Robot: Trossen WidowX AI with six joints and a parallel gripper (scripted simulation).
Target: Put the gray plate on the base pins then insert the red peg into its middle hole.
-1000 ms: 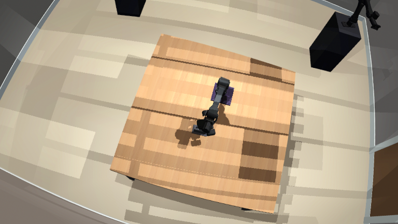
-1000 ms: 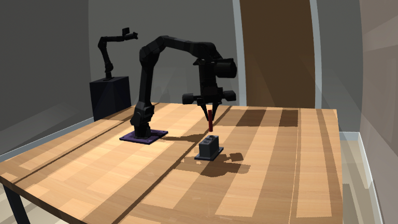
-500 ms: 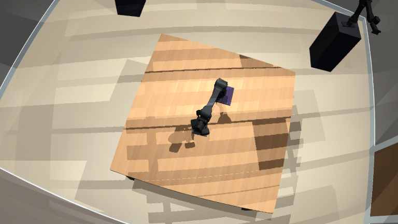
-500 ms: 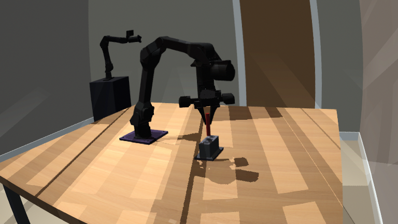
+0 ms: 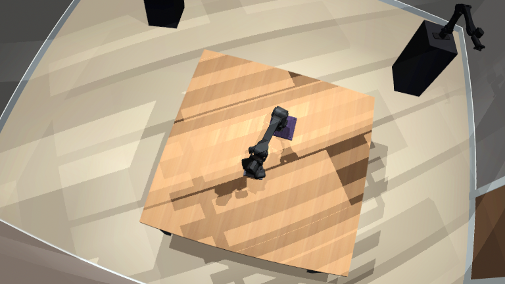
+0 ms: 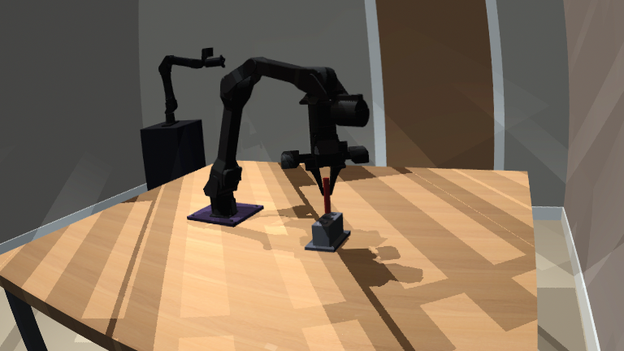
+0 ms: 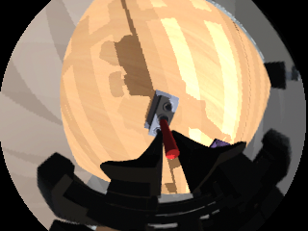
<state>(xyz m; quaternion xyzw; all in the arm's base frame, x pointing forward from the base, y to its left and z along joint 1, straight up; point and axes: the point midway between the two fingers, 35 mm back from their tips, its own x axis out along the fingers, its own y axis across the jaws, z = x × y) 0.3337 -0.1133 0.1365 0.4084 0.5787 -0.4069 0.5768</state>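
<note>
My gripper tip is right at the red peg. Round my gripper tip: gray plate: 70 mm below.
</note>
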